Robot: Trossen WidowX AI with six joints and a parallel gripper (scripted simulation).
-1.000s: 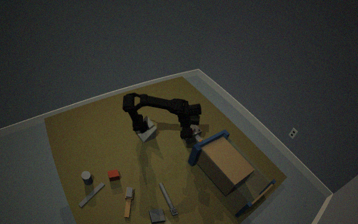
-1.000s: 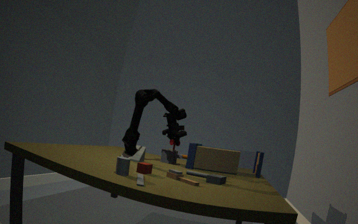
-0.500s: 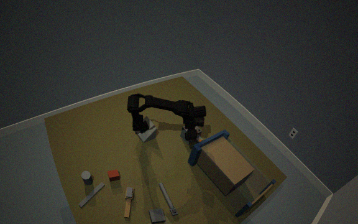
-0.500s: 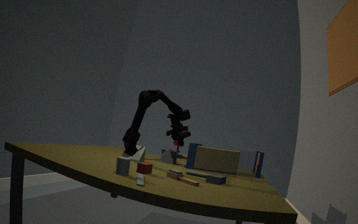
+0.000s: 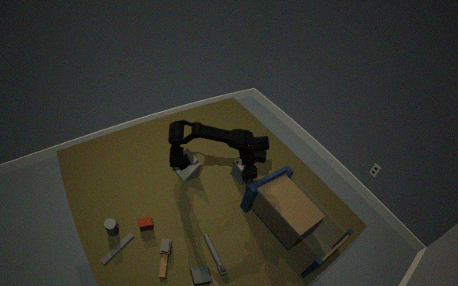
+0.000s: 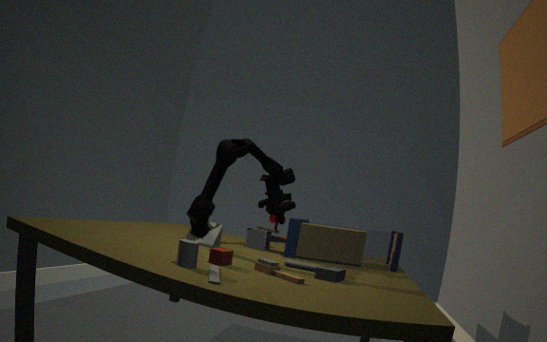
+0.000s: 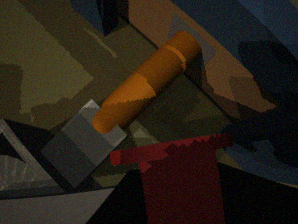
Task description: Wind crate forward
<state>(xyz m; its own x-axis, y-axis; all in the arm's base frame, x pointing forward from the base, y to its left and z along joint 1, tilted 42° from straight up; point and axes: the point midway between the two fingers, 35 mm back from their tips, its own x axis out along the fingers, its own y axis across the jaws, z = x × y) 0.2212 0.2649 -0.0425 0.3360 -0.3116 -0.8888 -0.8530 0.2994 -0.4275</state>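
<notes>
Right now my gripper tip is 4 cm past the grey crank handle and 3 cm above it. Also, from my gripper tip: grey block: 33 cm ahead, 42 cm to the right, 11 cm below; then grey winch: 11 cm behind, 2 cm to the left, 10 cm below; then red grip: 1 cm behind, 1 cm to the right.
</notes>
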